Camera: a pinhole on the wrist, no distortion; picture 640 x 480 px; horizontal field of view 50.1 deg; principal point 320.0 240.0 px. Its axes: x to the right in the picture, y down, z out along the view. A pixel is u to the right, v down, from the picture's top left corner.
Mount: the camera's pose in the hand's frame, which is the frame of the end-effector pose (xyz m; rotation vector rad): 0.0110 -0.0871 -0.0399 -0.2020 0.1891 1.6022
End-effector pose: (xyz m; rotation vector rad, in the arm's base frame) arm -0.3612 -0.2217 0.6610 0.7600 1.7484 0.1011
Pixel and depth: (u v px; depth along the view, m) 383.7 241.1 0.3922
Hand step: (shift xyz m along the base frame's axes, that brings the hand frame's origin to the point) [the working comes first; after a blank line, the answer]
In the camera's frame: 0.0365 0.0006 0.3922

0.3144 -0.0662 -0.0925
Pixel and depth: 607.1 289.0 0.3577
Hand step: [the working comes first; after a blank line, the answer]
In the camera's frame: 0.1500 0.0256 0.3577

0.3069 0.0163 -0.0039
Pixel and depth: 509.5 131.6 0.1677
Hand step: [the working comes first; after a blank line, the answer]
In the camera's frame: 0.0464 -0.0266 0.1677

0.0953 -0.0166 -0.0646
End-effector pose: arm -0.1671 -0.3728 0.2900 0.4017 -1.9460 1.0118
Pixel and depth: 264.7 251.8 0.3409
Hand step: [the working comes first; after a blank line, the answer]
In the camera's frame: -0.0275 0.0059 0.3409

-0.1483 -0.2508 -0.0668
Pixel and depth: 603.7 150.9 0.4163
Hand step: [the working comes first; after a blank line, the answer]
In the camera's frame: 0.1725 -0.0542 0.4163

-0.3219 -0.1321 -0.1380
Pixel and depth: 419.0 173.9 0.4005
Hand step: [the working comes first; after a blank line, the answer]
In the camera's frame: 0.0579 -0.0387 0.4005

-0.2522 -0.2143 -0.0931
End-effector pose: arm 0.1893 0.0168 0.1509 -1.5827 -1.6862 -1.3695
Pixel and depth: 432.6 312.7 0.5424
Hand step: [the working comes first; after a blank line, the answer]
In the camera's frame: 0.0892 0.0576 0.5424

0.2705 0.3544 -0.1912
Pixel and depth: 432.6 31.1 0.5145
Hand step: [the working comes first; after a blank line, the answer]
In the camera's frame: 0.0846 -0.1570 0.5145

0.2090 0.4357 -0.0002
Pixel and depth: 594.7 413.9 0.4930
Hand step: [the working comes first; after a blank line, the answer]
In the camera's frame: 0.1978 0.1252 0.4930

0.3491 0.2420 -0.1894
